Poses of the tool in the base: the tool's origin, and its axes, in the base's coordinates. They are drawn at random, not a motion.
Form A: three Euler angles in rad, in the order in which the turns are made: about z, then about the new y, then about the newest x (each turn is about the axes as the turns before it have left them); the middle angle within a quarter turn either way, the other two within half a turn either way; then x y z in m.
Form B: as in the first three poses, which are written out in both.
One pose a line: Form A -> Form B
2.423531 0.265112 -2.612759 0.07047 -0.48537 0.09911 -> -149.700 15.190 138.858 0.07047 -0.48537 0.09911
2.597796 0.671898 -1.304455 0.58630 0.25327 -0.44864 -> -74.740 38.497 148.843 0.58630 0.25327 -0.44864
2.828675 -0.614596 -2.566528 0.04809 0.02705 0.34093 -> -147.051 -35.214 162.071 0.04809 0.02705 0.34093
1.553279 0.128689 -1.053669 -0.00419 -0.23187 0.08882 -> -60.371 7.373 88.996 -0.00419 -0.23187 0.08882
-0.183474 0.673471 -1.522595 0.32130 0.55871 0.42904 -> -87.238 38.587 -10.512 0.32130 0.55871 0.42904
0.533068 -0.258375 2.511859 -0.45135 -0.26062 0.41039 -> 143.919 -14.804 30.543 -0.45135 -0.26062 0.41039
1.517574 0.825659 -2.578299 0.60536 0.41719 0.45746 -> -147.726 47.307 86.951 0.60536 0.41719 0.45746
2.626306 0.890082 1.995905 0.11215 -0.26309 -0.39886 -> 114.357 50.998 150.476 0.11215 -0.26309 -0.39886
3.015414 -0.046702 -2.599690 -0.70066 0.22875 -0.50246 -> -148.951 -2.676 172.770 -0.70066 0.22875 -0.50246
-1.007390 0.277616 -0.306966 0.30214 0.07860 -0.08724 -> -17.588 15.906 -57.719 0.30214 0.07860 -0.08724
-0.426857 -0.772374 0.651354 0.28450 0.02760 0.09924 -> 37.320 -44.254 -24.457 0.28450 0.02760 0.09924
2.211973 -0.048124 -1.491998 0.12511 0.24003 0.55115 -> -85.485 -2.757 126.737 0.12511 0.24003 0.55115
